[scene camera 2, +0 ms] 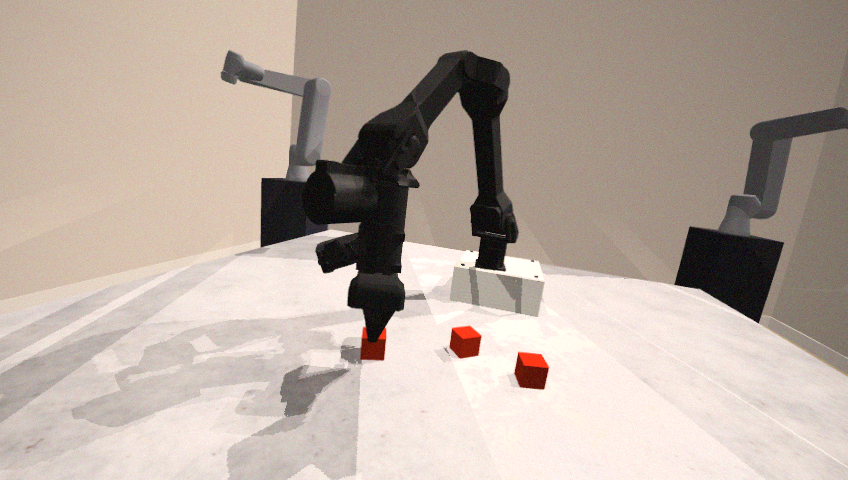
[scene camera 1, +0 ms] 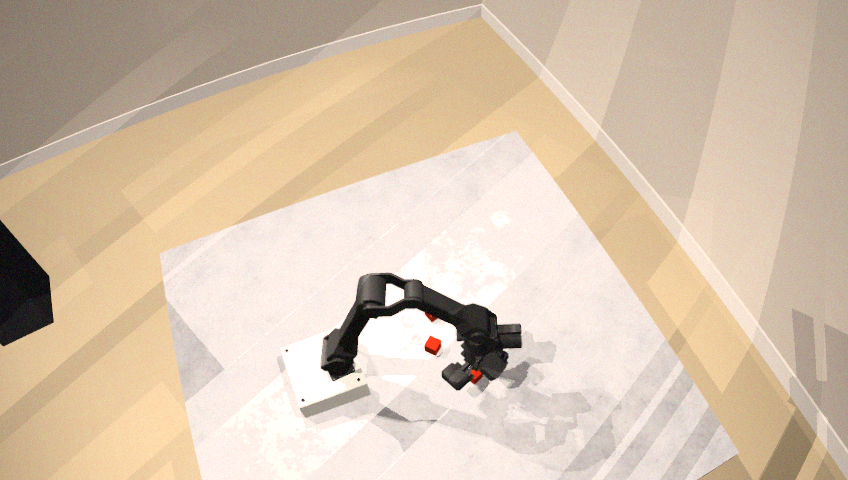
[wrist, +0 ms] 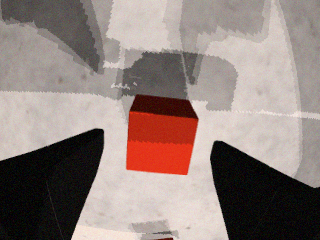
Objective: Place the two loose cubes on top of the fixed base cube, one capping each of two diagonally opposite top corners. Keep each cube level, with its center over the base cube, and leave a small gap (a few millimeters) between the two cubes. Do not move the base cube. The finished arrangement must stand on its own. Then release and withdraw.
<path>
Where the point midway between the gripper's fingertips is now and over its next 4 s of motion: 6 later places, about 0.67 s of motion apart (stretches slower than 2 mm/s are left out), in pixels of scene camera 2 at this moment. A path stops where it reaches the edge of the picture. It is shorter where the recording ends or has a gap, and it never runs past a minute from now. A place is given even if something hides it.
My gripper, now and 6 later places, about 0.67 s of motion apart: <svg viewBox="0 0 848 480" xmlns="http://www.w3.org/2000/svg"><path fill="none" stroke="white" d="M373 331L373 341L374 309L381 272L424 289L469 305L512 317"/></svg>
</path>
